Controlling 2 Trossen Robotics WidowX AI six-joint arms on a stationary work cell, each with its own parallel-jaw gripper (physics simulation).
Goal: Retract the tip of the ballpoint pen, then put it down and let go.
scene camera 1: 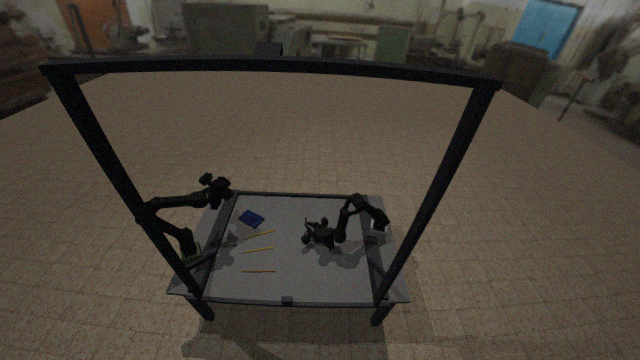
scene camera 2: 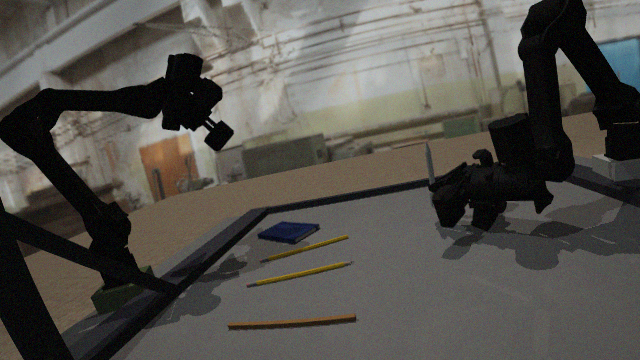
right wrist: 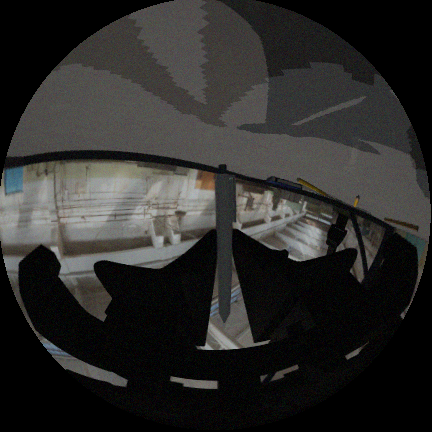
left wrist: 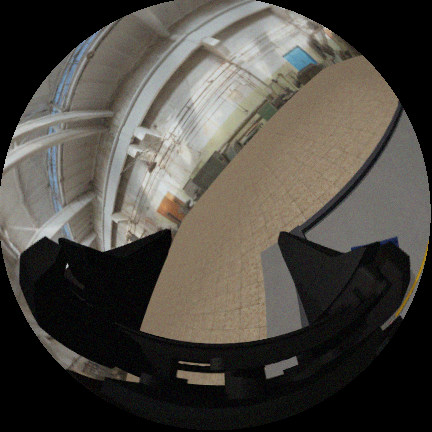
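Where they show: left gripper, fingertip midpoint: (scene camera 2: 207, 121) (left wrist: 226, 236); right gripper, fingertip midpoint: (scene camera 1: 305, 222) (scene camera 2: 430, 186) (right wrist: 223, 234); left arm's base, origin of the base link: (scene camera 1: 190, 250); right arm's base, origin of the base link: (scene camera 1: 379, 226) (scene camera 2: 626, 156).
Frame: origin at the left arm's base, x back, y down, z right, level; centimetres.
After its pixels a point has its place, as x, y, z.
Observation:
A slim grey ballpoint pen (scene camera 2: 430, 162) @(-63.0, -8.8, 16.4) (right wrist: 225, 215) @(-64.4, -1.9, 15.0) is held between my right fingers. In scene camera 2 its pointed end rises from the gripper, leaning slightly. In the right wrist view the black button end is at the top and the tapered end lies between the fingers; whether the writing tip is out is too small to tell. My right gripper (scene camera 1: 306, 234) @(-64.0, -3.6, 14.3) (scene camera 2: 440, 200) (right wrist: 223, 234) @(-64.0, -3.6, 14.3) is shut on the pen, low over the table's far right part. My left gripper (scene camera 2: 196, 129) (left wrist: 226, 236) @(-26.0, -28.2, -17.7) is open and empty, raised high near the table's left edge.
A blue book (scene camera 1: 251, 218) @(-38.1, 2.8, -9.3) (scene camera 2: 288, 232) @(-37.8, 2.8, -7.0) lies at the back left of the table. In front of it lie two yellow pencils (scene camera 1: 258, 250) @(-33.6, 3.6, 14.1) (scene camera 2: 300, 274) @(-34.7, 3.5, 14.3) and an orange-brown stick (scene camera 1: 258, 271) @(-29.6, 3.4, 26.6) (scene camera 2: 292, 322) @(-30.1, 3.3, 26.7). A dark frame (scene camera 1: 270, 65) @(-36.8, -99.1, 50.1) stands around the table.

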